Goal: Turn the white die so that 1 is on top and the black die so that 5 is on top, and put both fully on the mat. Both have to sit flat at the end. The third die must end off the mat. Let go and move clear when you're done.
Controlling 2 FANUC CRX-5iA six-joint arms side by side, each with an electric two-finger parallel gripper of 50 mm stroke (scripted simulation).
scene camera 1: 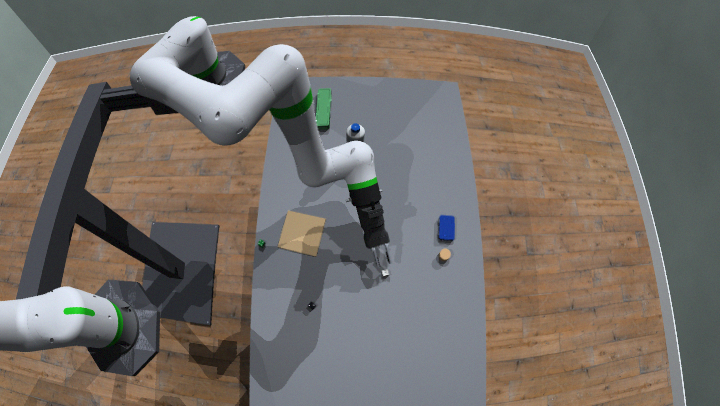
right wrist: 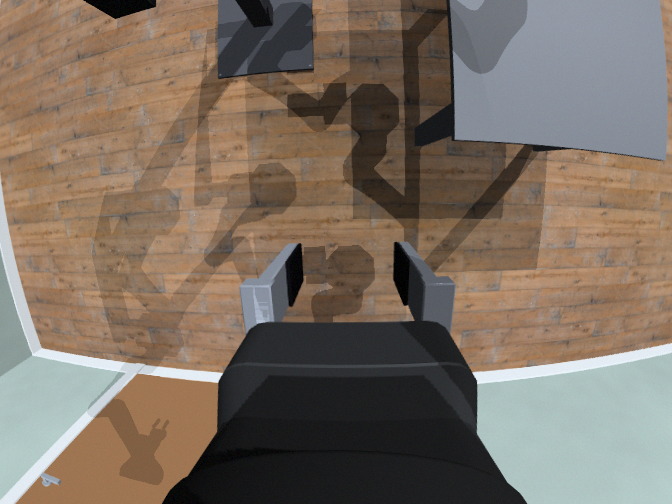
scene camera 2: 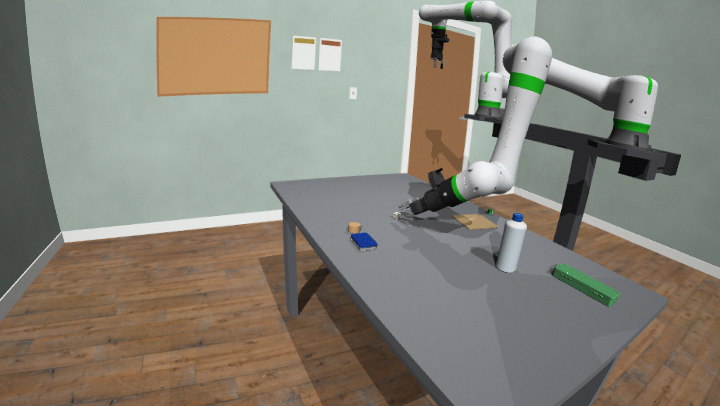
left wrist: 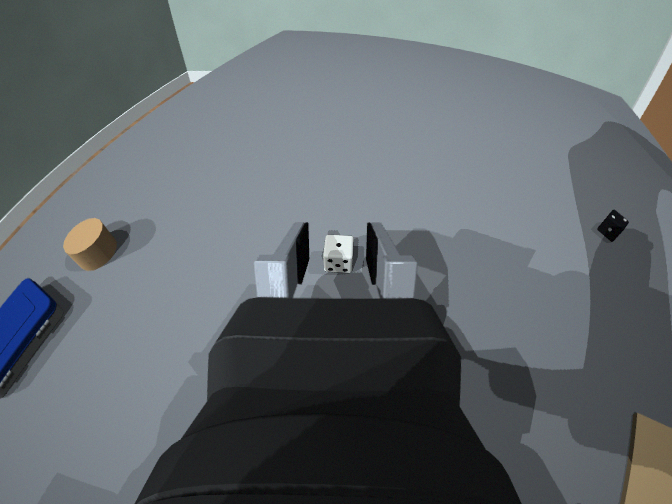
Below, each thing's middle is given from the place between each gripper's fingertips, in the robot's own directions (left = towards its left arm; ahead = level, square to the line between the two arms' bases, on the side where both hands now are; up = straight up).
Right now the white die (left wrist: 338, 250) is 20 mm ahead of my left hand (scene camera 1: 384, 264), 30 mm to the right of it and 50 mm below it. From my left hand the other things lie so: white bottle (scene camera 2: 514, 232) 160 mm behind, 410 mm to the left, 20 mm above; tan mat (scene camera 1: 301, 233) 290 mm behind, 60 mm to the left, 60 mm below; tan cylinder (left wrist: 90, 244) 210 mm ahead, 60 mm to the left, 50 mm below.
Now: the tan mat 960 mm to the left of my right hand, 680 mm below it and 310 mm ahead of it. Also, from my right hand: tan cylinder (960 mm to the left, 810 mm ahead, 670 mm below); white die (870 mm to the left, 670 mm below, 610 mm ahead).
